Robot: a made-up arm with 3 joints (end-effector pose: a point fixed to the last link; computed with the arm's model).
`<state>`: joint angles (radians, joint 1 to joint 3).
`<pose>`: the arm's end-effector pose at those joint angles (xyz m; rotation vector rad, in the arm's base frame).
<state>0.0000 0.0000 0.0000</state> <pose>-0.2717 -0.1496 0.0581 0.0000 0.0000 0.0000</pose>
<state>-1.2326 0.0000 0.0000</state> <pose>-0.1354 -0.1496 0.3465 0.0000 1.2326 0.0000</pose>
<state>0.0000 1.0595 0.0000</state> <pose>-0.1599 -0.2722 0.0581 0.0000 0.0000 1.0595</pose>
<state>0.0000 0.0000 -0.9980</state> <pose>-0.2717 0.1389 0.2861 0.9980 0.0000 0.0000</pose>
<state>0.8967 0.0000 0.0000</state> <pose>-0.1321 -0.1496 -0.1361 0.0000 -0.8967 0.0000</pose>
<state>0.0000 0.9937 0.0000</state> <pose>-0.1701 -0.2687 0.0581 0.0000 0.0000 0.9937</pose>
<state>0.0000 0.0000 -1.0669</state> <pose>-0.2717 0.1485 0.3108 1.0669 0.0000 0.0000</pose>
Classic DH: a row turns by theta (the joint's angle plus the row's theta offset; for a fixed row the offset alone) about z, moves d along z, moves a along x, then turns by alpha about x. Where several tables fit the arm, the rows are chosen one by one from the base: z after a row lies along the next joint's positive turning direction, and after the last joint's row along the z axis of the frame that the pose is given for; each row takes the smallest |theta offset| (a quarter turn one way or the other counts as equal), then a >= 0, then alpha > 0; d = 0 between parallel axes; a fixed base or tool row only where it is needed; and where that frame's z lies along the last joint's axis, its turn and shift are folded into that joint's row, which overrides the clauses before.
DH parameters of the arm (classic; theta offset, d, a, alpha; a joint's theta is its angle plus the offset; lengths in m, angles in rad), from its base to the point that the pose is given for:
base (fixed): 0 0.1061 0 1.5708
joint 1: 0 0.1155 -0.1111 -1.5708
joint 2: -1.5708 0.3307 0.099 1.5708
joint 3: 0 0.1606 -0.0649 -1.5708
tool (fixed): 1.5708 -0.3787 0 0

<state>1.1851 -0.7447 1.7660</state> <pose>-0.5249 -0.3619 -0.2815 -1.0643 -0.2207 -1.3497</pose>
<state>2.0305 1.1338 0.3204</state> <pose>0.0605 -0.3273 0.0946 -1.3400 -1.9345 0.4248</pose>
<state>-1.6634 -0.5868 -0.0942</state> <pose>-0.0175 -0.0255 0.3529 -0.4154 1.5820 -0.5169</pose>
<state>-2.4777 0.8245 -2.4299</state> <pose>0.6373 -0.1661 -0.2331 -1.1207 -1.1542 2.0857</pose>
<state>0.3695 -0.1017 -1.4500</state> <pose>-0.3518 0.1841 0.3446 1.4497 -0.3755 0.1857</pose>
